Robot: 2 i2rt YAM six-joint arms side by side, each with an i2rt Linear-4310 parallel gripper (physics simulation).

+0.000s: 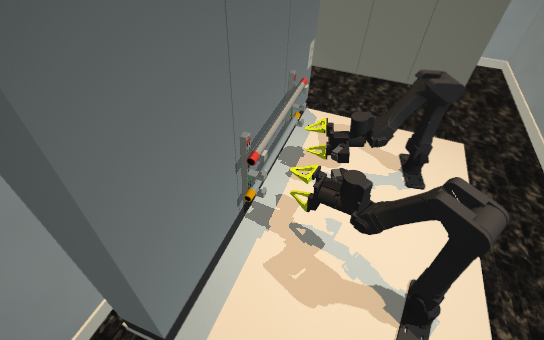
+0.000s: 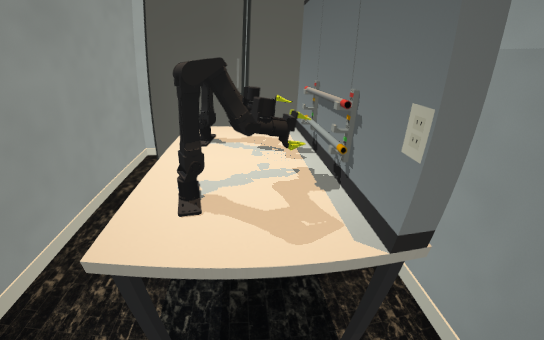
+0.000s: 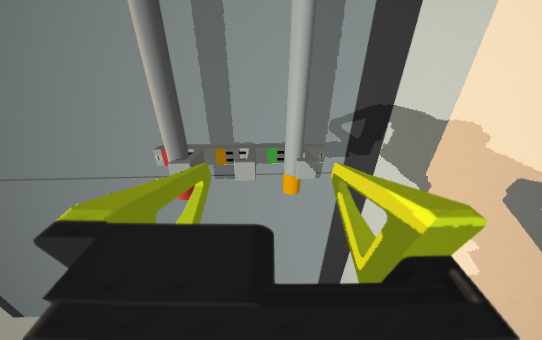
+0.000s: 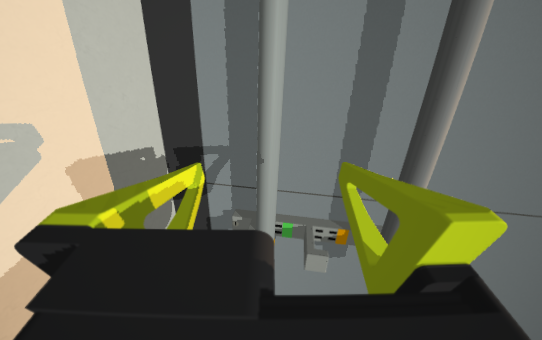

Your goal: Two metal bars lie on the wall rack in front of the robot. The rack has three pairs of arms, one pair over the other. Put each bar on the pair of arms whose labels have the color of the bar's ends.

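Places are measured from the left arm's base along level axes (x ahead, y left, z up), in centimetres.
Pixels of known places: left gripper, fingertip midpoint: (image 1: pixel 290 180) (image 3: pixel 271 169); right gripper, fingertip midpoint: (image 1: pixel 305 139) (image 2: pixel 307 131) (image 4: pixel 271 170); left arm's base at its link origin: (image 1: pixel 416 316) (image 2: pixel 205 140); right arm's base at its link origin: (image 1: pixel 411 171) (image 2: pixel 189 197).
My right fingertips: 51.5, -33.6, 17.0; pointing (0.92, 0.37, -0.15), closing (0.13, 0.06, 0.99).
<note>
For each thing: its top centre in the pictures, then the offset to it from my right fingertips, as dx, dy, dz. "pt": a spot on its surface instead. Level surfaces: height alone.
- red-ended bar at its top centre: (image 4: pixel 469 63) (image 1: pixel 282 110) (image 2: pixel 322 91) +5.7, +9.0, +14.9
- orange-ended bar at its top centre: (image 4: pixel 286 53) (image 1: pixel 276 147) (image 2: pixel 321 127) +6.7, +9.5, -0.1
- table at its surface level: dz -17.0
- wall outlet at a spot on its surface: (image 2: pixel 419 132) pt +18.6, -41.8, +13.2
The red-ended bar (image 1: pixel 279 120) (image 2: pixel 325 96) (image 3: pixel 157 75) (image 4: pixel 448 75) lies on the top pair of arms, by the red labels. The orange-ended bar (image 1: pixel 275 155) (image 2: pixel 322 133) (image 3: pixel 300 75) (image 4: pixel 273 75) lies on the lowest pair, by the green labels. The middle pair of the rack (image 1: pixel 243 155) (image 2: pixel 353 117) (image 3: pixel 245 171) (image 4: pixel 316 262), with orange labels, bears no bar. My left gripper (image 1: pixel 291 183) (image 3: pixel 271 169) and right gripper (image 1: pixel 306 139) (image 2: pixel 307 131) (image 4: pixel 272 167) are open and empty, apart from the bars and out from the rack.
The rack hangs on the grey wall (image 1: pixel 165 100) (image 2: pixel 385 65) above the table (image 1: pixel 240 300) (image 2: pixel 200 240). A dark strip runs where wall and table meet. A wall outlet (image 2: pixel 419 132) is beside the rack. The two grippers are close beside each other.
</note>
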